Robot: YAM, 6 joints.
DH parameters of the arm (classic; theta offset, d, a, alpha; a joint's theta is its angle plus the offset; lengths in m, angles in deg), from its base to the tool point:
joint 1: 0 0.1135 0.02 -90
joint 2: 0 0 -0.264 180
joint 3: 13.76 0 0.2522 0
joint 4: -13.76 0 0.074 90
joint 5: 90 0 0 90
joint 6: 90 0.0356 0 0
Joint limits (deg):
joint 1: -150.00..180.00
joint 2: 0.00..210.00
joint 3: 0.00..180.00
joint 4: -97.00..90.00
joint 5: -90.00..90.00
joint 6: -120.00..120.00
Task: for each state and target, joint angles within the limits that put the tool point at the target. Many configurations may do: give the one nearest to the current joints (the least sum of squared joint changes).
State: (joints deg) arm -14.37 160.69 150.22 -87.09 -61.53 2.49
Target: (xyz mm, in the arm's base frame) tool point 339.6 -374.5 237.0
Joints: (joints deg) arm -51.33 150.75 156.51 -85.32 -60.94 2.49
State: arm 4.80 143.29 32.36 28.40 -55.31 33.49
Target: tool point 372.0 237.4 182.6
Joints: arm 28.77 117.47 68.49 36.98 -54.64 33.49
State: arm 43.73 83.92 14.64 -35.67 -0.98 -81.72
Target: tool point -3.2 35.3 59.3
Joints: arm 68.75 85.11 4.16 -45.89 -26.31 -81.72
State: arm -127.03 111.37 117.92 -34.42 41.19 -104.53
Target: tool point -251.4 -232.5 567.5
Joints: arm -133.34 100.54 133.47 -26.71 40.78 -104.53
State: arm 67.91 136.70 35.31 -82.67 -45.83 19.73
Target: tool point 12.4 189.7 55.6
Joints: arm 78.17 130.46 47.97 -83.41 -48.68 19.73
